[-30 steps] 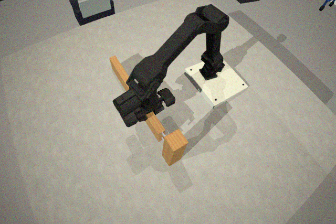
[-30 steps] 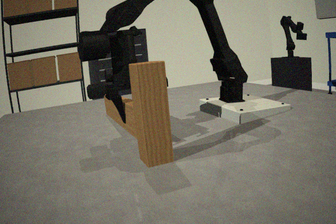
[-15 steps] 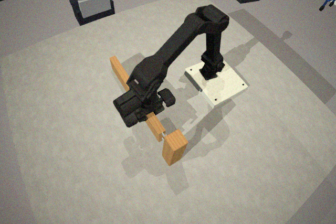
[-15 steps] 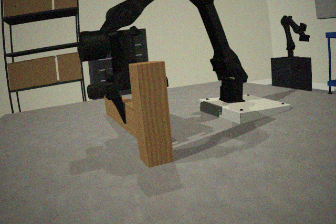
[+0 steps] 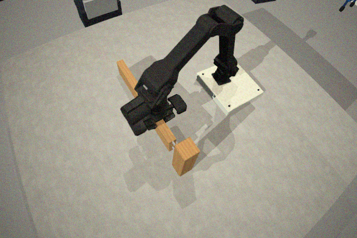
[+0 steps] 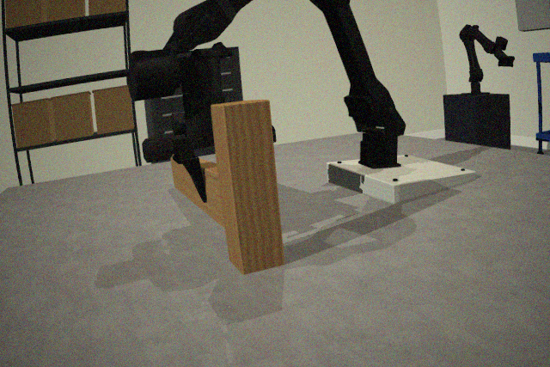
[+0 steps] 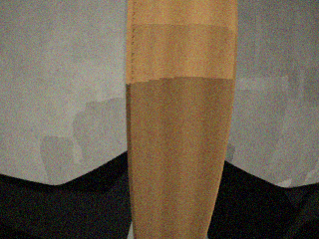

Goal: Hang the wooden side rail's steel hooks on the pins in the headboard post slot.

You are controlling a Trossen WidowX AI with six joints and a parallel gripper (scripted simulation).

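Right now the headboard post is 150 mm to the left of my gripper tip, 40 mm above it and 20 mm behind it.
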